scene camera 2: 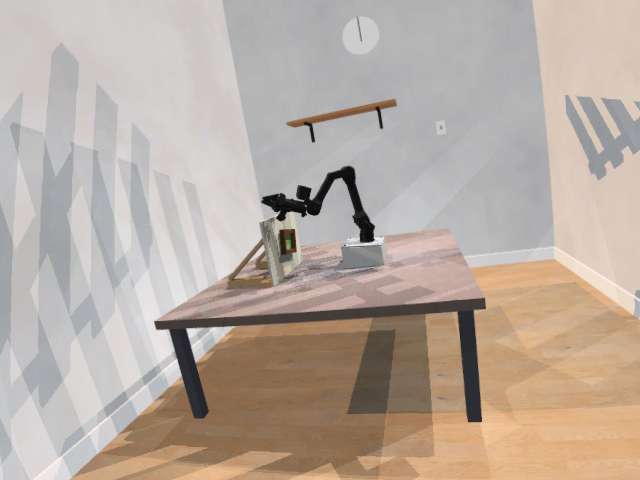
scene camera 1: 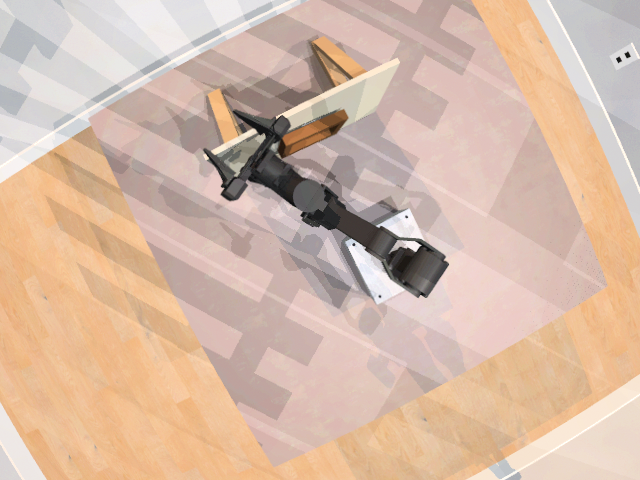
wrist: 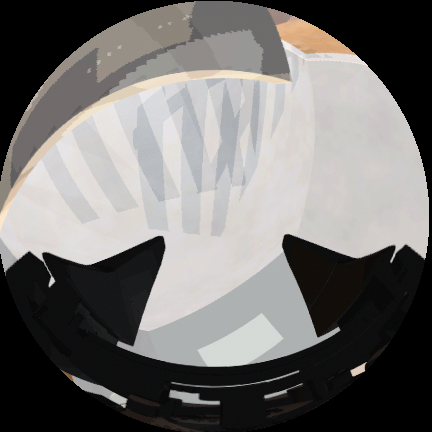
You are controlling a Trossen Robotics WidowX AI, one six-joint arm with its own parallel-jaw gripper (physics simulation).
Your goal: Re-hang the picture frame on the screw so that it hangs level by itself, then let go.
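Seen in the pictures: gripper, between the fingertips: [scene camera 2: 261, 199] [scene camera 1: 218, 129] [wrist: 225, 241]; arm's base, origin of its link: [scene camera 2: 367, 241] [scene camera 1: 398, 262].
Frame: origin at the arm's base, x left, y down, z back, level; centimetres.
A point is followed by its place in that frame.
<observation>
The brown picture frame [scene camera 1: 311, 127] @[y -12.7, x 12.2, z -39.1 cm] [scene camera 2: 282, 242] @[y -7.5, x 20.6, z -37.8 cm] is at the front face of the pale upright board [scene camera 1: 376, 91] @[y -8.7, x -6.7, z -44.2 cm] [scene camera 2: 273, 260] @[y -1.2, x 31.7, z -38.0 cm] [wrist: 225, 52], with a green picture area showing in scene camera 2. It looks roughly upright; whether it is exactly level, and how it sits on the screw, I cannot tell. The screw does not show. My gripper [scene camera 1: 220, 131] @[y -30.6, x 30.0, z -38.9 cm] [scene camera 2: 263, 199] @[y -30.6, x 30.0, z -38.9 cm] [wrist: 225, 241] @[y -30.6, x 30.0, z -38.9 cm] is wide open and empty. It is above the board's top edge, to the left of the frame in scene camera 1, with its fingertips reaching past the edge. The frame does not show between the fingers in the wrist view.
Two wooden braces [scene camera 1: 223, 116] @[y -4.6, x 32.5, z -51.8 cm] [scene camera 1: 338, 57] @[y -4.2, x -1.4, z -57.7 cm] support the board from behind. The arm's white base block [scene camera 1: 369, 273] @[y -0.2, x 8.6, z 0.2 cm] [scene camera 2: 363, 255] @[y 4.8, x 10.7, z 0.2 cm] stands on the table [scene camera 1: 310, 413] @[y 10.5, x 39.0, z 39.6 cm] [scene camera 2: 403, 289] @[y 10.5, x 46.1, z 25.8 cm], in front of the board. A wall shelf [scene camera 2: 341, 112] hangs on the far wall.
</observation>
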